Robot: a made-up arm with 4 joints.
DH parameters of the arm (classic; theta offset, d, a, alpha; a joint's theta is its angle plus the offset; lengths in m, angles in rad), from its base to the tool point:
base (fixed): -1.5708 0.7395 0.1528 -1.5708
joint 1: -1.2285 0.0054 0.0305 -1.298
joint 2: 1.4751 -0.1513 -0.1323 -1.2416
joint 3: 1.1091 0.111 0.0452 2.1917
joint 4: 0 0.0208 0.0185 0.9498
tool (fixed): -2.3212 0.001 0 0
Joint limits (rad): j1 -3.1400..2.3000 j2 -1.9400..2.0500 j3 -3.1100..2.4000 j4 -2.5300..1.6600
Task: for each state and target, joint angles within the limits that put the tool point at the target. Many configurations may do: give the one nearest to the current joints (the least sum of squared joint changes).
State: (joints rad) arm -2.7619 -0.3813 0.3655 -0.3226
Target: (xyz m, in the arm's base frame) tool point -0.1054 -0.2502 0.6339
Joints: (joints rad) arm -2.1391 -1.1711 -0.3765 -0.1779
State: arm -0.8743 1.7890 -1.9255 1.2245
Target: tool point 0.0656 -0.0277 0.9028
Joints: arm -0.5783 1.7266 -2.5309 1.3595
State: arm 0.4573 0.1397 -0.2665 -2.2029
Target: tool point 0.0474 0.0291 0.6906
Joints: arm -0.1429 -0.1453 0.0545 -2.0940
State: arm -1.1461 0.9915 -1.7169 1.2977
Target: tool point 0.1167 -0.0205 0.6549
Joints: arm -1.8194 1.2921 -2.1981 1.5307
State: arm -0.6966 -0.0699 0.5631 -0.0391
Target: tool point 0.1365 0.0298 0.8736
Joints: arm 0.1279 0.7722 0.9711 -0.0893
